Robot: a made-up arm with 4 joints. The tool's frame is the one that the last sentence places.
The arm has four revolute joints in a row. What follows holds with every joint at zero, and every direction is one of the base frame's. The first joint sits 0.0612 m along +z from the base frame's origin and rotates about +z. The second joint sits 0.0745 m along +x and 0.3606 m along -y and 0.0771 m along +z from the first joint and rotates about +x. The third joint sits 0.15 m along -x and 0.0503 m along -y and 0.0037 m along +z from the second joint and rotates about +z. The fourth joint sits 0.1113 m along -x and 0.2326 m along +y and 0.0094 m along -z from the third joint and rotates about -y. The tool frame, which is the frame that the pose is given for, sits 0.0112 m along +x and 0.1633 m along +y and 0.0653 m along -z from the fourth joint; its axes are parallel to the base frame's.
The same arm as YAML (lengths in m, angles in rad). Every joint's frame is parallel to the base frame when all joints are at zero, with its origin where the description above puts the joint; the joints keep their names.
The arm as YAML. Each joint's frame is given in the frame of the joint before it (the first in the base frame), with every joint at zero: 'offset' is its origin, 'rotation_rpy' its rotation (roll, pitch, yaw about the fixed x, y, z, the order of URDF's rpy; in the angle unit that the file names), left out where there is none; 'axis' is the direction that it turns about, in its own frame. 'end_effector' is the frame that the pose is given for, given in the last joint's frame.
length_unit: m
angle_unit: rad
chain:
  - id: joint 1
    offset: [0.0, 0.0, 0.0612]
    axis: "+z"
  - id: joint 2
    offset: [0.0745, -0.3606, 0.0771]
    axis: "+x"
  - id: joint 3
    offset: [-0.15, -0.0503, 0.0037]
    axis: "+z"
  - id: joint 4
    offset: [-0.1113, 0.2326, -0.0094]
    axis: "-y"
end_effector:
  offset: [0.0112, 0.1633, -0.0653]

